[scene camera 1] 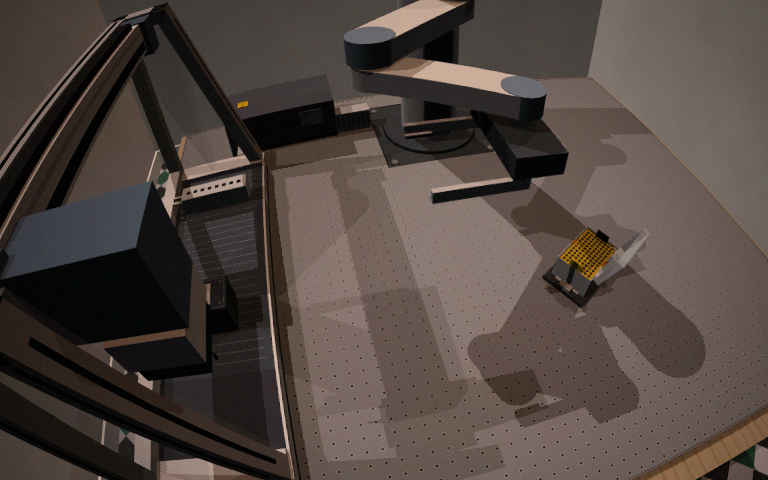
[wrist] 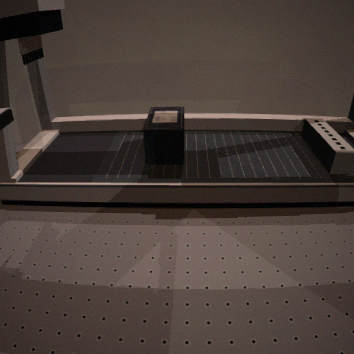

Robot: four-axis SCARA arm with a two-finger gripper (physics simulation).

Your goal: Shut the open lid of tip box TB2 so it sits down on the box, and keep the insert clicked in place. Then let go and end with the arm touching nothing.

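Frame: origin at the arm's base, x ahead, y left, z up, level; metres.
Seen in the pictures: gripper, fingertip midpoint: (scene camera 1: pixel 416 159) (wrist: pixel 179 87).
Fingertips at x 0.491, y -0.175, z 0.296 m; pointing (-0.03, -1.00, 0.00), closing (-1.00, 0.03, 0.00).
Offsets run from my fingertips to a thing's top centre. "spot": to the spot under its first point.
Tip box TB2 @[dz -0.217, dx +0.082, dy +0.338 m] (scene camera 1: pixel 573 276) stands upright on the right part of the table in scene camera 1, on a small black base. Its yellow perforated insert @[dz -0.209, dx +0.082, dy +0.338 m] (scene camera 1: pixel 587 253) lies across the top of the box and looks level; whether it is clicked in cannot be told. The clear lid @[spot: dz -0.138, dx +0.162, dy +0.352 m] (scene camera 1: pixel 628 252) is open and leans up and outward along the box's right side. My gripper (scene camera 1: pixel 418 163) is open and empty, its two long fingers spread wide and pointing left. It is above the table, to the left of and behind the box, apart from it. The box does not show in the wrist view.
A framed deck (scene camera 1: pixel 269 237) (wrist: pixel 200 193) with a raised edge is at the left, carrying a white block with a row of holes @[spot: dz -0.188, dx -0.282, dy -0.376 m] (scene camera 1: pixel 218 186) (wrist: pixel 336 150) and a black block @[spot: dz -0.164, dx +0.058, dy -0.347 m] (scene camera 1: pixel 222 300) (wrist: pixel 164 142). A black cabinet @[spot: dz -0.192, dx -0.526, dy -0.200 m] (scene camera 1: pixel 288 116) stands at the back, left of the arm's base.
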